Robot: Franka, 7 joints.
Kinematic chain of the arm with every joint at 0, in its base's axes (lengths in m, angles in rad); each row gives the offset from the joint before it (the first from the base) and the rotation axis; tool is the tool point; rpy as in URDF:
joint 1: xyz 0 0 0.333 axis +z
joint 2: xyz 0 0 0 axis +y
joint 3: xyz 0 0 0.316 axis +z
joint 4: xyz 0.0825 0 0 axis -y
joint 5: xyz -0.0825 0 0.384 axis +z
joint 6: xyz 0 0 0 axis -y
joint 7: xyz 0.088 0 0 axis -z
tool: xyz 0 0 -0.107 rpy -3.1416 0 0
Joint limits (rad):
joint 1: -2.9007..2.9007
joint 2: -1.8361..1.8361
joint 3: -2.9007..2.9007
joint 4: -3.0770..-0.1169
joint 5: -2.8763..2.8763
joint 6: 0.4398..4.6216
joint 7: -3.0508..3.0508
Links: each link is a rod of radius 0.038 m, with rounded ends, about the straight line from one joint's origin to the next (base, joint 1, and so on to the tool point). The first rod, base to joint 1, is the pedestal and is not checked.
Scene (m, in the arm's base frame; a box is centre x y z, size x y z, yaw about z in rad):
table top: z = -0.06
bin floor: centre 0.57 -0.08 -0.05 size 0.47 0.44 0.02 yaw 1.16
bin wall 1: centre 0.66 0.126 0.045 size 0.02 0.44 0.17 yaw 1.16
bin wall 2: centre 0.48 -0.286 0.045 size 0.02 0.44 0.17 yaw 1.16
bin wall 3: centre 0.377 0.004 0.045 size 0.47 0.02 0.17 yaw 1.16
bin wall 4: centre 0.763 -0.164 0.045 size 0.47 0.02 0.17 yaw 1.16
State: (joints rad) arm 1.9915 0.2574 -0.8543 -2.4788 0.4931 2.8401 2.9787
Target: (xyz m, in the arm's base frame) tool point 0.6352 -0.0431 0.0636
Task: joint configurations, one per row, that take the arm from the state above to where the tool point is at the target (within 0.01 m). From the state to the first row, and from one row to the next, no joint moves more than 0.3 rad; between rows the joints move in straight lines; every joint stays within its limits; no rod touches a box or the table.
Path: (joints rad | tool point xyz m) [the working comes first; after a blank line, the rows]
Joints at the target: 0.7789 1.2695 -0.8584 -1.8068 0.4372 2.8434 2.9787
Straight joint move there: touches bin wall 1.

1: 1.7455 0.4347 -0.9295 -2.3629 0.4907 2.8510 2.9787 | 0.3862 0.3623 0.2458
2: 1.4994 0.6120 -1.0046 -2.2470 0.4883 2.8619 2.9787 | 0.5083 0.2503 0.2525
3: 1.2534 0.7894 -1.0798 -2.1311 0.4859 2.8728 2.9787 | 0.5925 0.1099 0.2640
4: 1.0074 0.9667 -1.1549 -2.0151 0.4835 2.8837 2.9787 | 0.6352 -0.0431 0.2772
5: 0.8931 1.1181 -1.0067 -1.9110 0.4603 2.8635 2.9787 | 0.6464 -0.0377 0.1772
6: 0.7789 1.2695 -0.8584 -1.8068 0.4372 2.8434 2.9787 | 0.6352 -0.0431 0.0636

